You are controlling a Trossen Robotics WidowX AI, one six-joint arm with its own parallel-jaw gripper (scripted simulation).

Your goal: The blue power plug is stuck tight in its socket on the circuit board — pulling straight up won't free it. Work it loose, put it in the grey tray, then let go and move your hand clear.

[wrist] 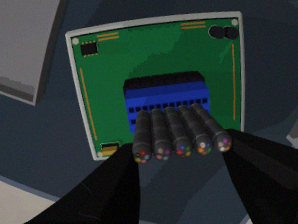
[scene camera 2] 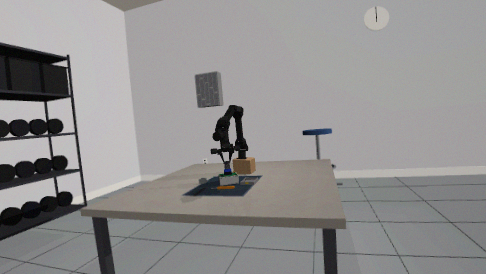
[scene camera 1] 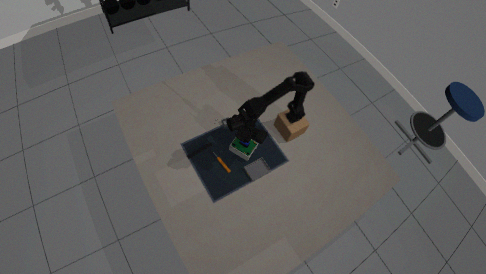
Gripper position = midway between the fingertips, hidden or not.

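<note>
Wrist view: a blue power plug (wrist: 170,118), a dark blue mat (wrist: 52,154) and the gripper (wrist: 179,147).
</note>
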